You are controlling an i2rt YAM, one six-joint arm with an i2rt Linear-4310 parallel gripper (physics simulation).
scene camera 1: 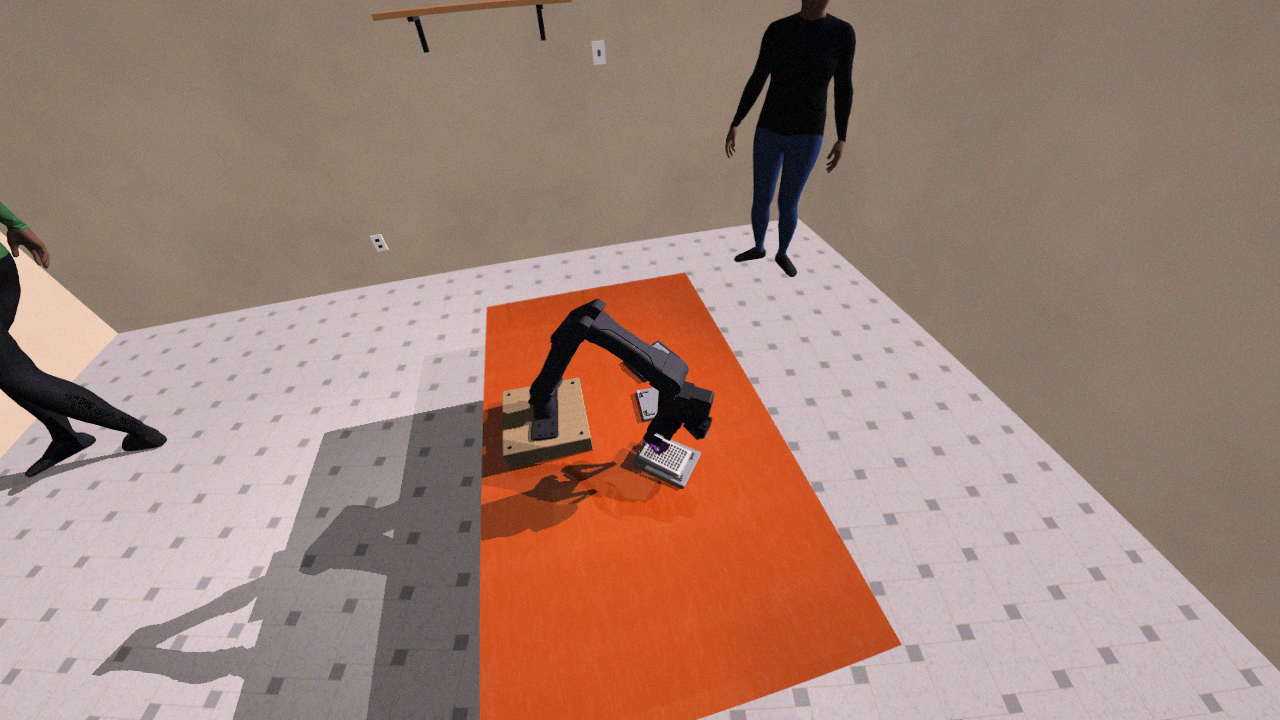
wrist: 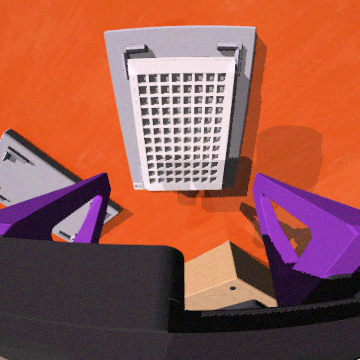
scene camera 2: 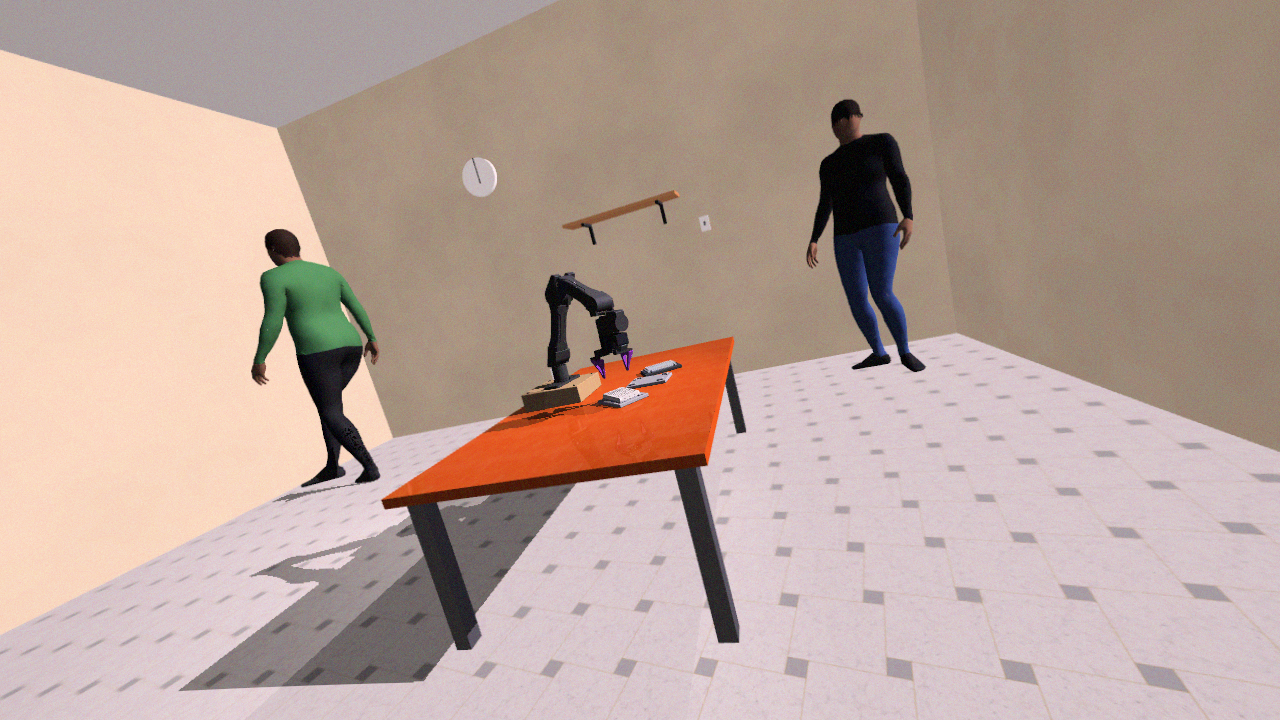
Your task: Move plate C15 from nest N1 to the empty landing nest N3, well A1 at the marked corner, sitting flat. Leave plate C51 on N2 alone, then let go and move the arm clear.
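A white 96-well plate, taken as C15, (scene camera 1: pixel 671 458) (scene camera 2: pixel 621 394) (wrist: pixel 182 125) lies on the grey nest nearest the front (scene camera 1: pixel 684 481) (scene camera 2: pixel 637 400) (wrist: pixel 175 42). It looks flat, between the corner brackets at its far end in the wrist view. Small A1 lettering shows by its lower left corner there; plate and nest names cannot be read. My gripper (scene camera 1: pixel 657 444) (scene camera 2: pixel 614 371) (wrist: pixel 181 180) is open and empty, its purple fingers above the plate and apart from it. The middle nest (scene camera 1: pixel 646 404) (scene camera 2: pixel 650 380) (wrist: pixel 35 175) is empty. Another plate, taken as C51, (scene camera 2: pixel 660 367) is on the far nest.
The wooden base block (scene camera 1: pixel 572 429) (scene camera 2: pixel 581 387) (wrist: pixel 210 275) carries the arm on the orange table (scene camera 1: pixel 716 608) (scene camera 2: pixel 572 456). The far nest (scene camera 1: pixel 659 347) is partly behind the arm in scene camera 1. A person in black (scene camera 1: pixel 796 80) (scene camera 2: pixel 863 188) and one in green (scene camera 2: pixel 308 304) stand away from the table.
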